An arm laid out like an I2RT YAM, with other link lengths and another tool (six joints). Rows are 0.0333 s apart.
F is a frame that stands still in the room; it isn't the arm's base.
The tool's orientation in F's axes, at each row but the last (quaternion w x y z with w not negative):
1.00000, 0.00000, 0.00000, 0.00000
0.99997, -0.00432, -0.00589, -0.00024
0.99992, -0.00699, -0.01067, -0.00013
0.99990, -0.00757, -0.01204, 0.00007
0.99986, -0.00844, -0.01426, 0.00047
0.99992, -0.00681, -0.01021, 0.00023
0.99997, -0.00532, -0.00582, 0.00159
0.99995, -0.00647, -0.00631, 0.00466
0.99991, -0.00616, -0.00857, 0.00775
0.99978, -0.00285, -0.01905, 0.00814
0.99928, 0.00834, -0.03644, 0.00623
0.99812, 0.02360, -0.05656, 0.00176
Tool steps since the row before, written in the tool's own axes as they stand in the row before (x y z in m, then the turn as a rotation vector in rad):
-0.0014, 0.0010, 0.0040, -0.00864, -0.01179, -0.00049
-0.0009, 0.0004, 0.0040, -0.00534, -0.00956, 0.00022
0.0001, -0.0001, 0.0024, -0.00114, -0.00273, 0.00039
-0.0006, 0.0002, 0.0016, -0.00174, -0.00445, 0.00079
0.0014, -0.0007, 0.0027, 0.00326, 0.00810, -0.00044
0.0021, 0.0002, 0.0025, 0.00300, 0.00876, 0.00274
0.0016, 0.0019, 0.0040, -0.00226, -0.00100, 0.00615
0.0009, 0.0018, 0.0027, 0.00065, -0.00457, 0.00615
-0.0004, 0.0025, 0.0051, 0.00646, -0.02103, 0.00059
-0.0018, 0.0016, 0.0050, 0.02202, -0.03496, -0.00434
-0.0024, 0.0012, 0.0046, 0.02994, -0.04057, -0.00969
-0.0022, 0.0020, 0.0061, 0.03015, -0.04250, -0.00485
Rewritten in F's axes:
-0.0014, 0.0010, 0.0040, -0.00864, -0.01179, -0.00049
-0.0009, 0.0004, 0.0040, -0.00535, -0.00956, 0.00024
0.0000, -0.0001, 0.0024, -0.00115, -0.00272, 0.00040
-0.0006, 0.0002, 0.0016, -0.00176, -0.00444, 0.00082
0.0013, -0.0007, 0.0028, 0.00327, 0.00810, -0.00048
0.0020, 0.0002, 0.0025, 0.00294, 0.00880, 0.00268
0.0015, 0.0019, 0.0040, -0.00233, -0.00094, 0.00613
0.0008, 0.0018, 0.0027, 0.00061, -0.00448, 0.00622
-0.0005, 0.0026, 0.0051, 0.00677, -0.02092, 0.00096
-0.0020, 0.0016, 0.0049, 0.02273, -0.03462, -0.00329
-0.0027, 0.0011, 0.0044, 0.03109, -0.04004, -0.00814
-0.0029, 0.0017, 0.0059, 0.03077, -0.04220, -0.00340

